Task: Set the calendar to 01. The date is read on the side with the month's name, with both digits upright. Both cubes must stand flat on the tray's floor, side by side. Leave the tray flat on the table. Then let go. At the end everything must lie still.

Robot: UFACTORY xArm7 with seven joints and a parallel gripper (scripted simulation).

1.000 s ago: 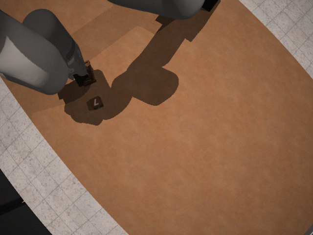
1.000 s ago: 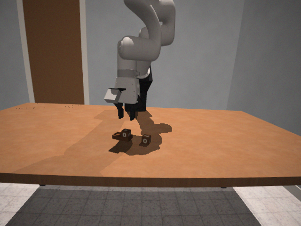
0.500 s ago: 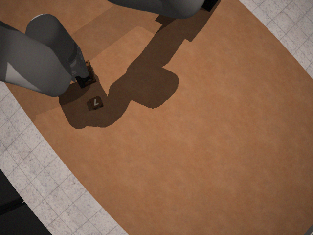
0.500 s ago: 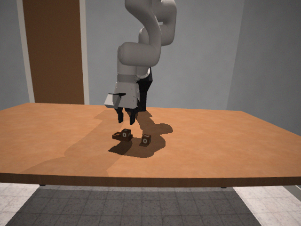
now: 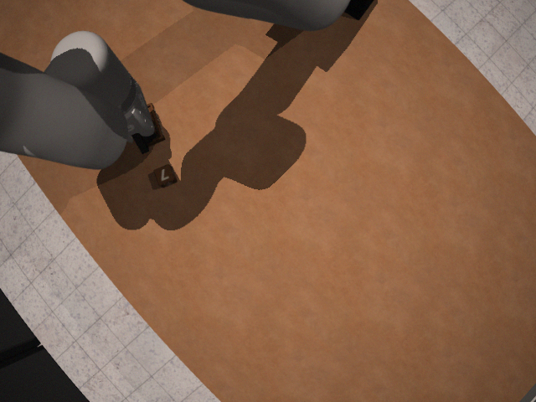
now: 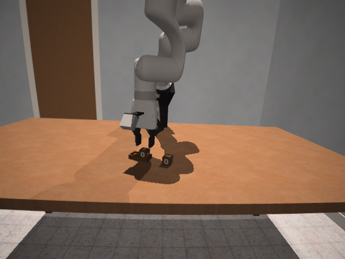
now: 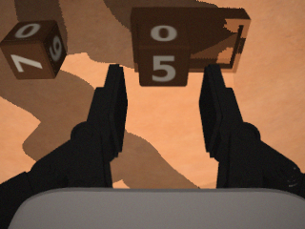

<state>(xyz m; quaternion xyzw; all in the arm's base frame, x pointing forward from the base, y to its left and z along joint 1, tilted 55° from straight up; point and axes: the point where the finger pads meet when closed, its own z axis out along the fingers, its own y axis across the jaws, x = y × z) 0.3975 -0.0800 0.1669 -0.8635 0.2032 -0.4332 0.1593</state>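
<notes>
Right now the calendar tray is 10 mm behind my hand, 20 mm to the right of it and 60 mm below it. Round my hand: cube (30 mm ahead, 90 mm to the left, 60 mm below).
</notes>
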